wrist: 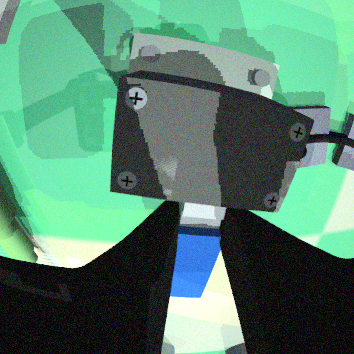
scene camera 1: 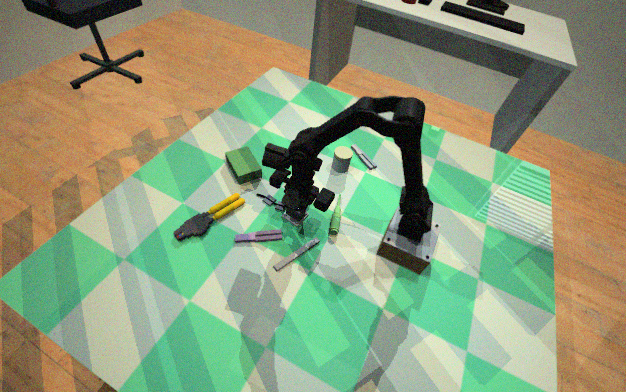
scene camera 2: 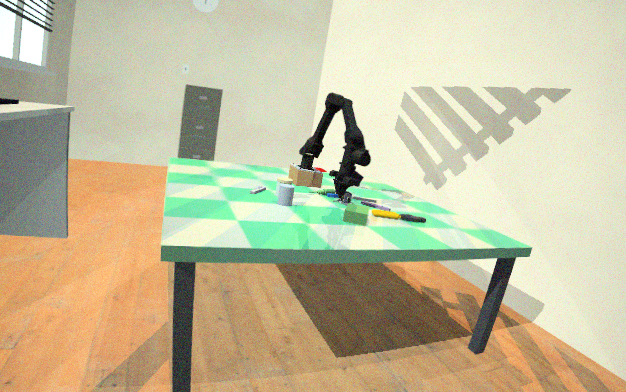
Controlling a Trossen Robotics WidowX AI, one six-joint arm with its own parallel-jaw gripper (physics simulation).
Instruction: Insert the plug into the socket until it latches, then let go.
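Where they show: gripper, fingertip midpoint: point(wrist: 197, 207) point(scene camera 1: 300, 203) point(scene camera 2: 338, 197); arm's base, link origin: point(scene camera 1: 411, 229) point(scene camera 2: 305, 168).
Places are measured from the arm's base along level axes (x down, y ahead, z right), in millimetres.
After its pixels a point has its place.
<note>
The blue plug point(wrist: 196, 260) {x 49, y 324, z -7 mm} point(scene camera 2: 332, 195) {x 53, y 329, z 7 mm} has a pale metal end, which meets the near edge of the socket housing in the wrist view. A short stretch of the metal shows between the blue body and the housing; the rest is hidden by the housing. The dark box-shaped socket point(wrist: 200, 145) {x 36, y 322, z -63 mm} has four screws and a light bracket behind it. A cable runs from its right side in the wrist view. My gripper point(wrist: 197, 207) {x 62, y 325, z -26 mm} point(scene camera 1: 295, 214) {x 62, y 325, z -26 mm} point(scene camera 2: 341, 196) {x 62, y 325, z -26 mm} is shut on the blue plug, low over the table beside the socket. Whether the plug is latched cannot be told.
Near the gripper on the checkered table point(scene camera 1: 190, 345) {x 80, y 371, z -494 mm} lie a green pointed tool point(scene camera 1: 335, 220) {x 53, y 206, z -38 mm}, a purple clip point(scene camera 1: 258, 236) {x 67, y 380, z -184 mm}, a grey bar point(scene camera 1: 296, 255) {x 70, y 259, z -186 mm} and yellow-handled pliers point(scene camera 1: 197, 225) {x 65, y 547, z -235 mm}. A green block point(scene camera 1: 243, 165) {x 40, y 551, z 8 mm} point(scene camera 2: 356, 214) {x 47, y 615, z 60 mm} and a cylinder point(scene camera 1: 342, 160) point(scene camera 2: 285, 194) stand farther off.
</note>
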